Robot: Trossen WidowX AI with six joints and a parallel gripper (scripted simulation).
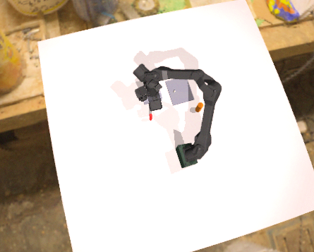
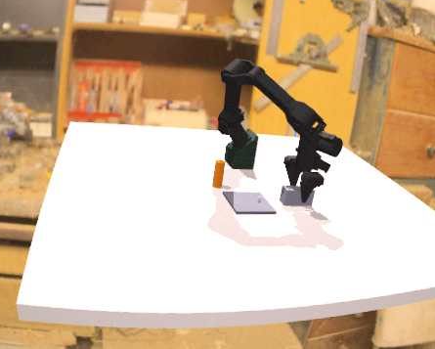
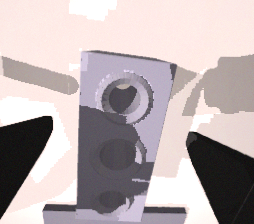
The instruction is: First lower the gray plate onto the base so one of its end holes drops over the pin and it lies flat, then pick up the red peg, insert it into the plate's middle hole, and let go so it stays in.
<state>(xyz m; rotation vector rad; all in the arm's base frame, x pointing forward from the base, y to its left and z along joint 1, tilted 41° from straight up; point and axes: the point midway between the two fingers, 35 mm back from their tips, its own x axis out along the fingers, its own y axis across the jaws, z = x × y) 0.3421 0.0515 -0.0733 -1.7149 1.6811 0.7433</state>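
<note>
Right now my gripper tip is 10 mm below the gray plate. From my gripper tip the other things lie so: red peg (110 mm behind, 30 mm to the left, 20 mm above); then gray base (10 mm ahead, 140 mm to the right, 20 mm below); then orange cylinder (120 mm behind, 220 mm to the right, 20 mm above).
</note>
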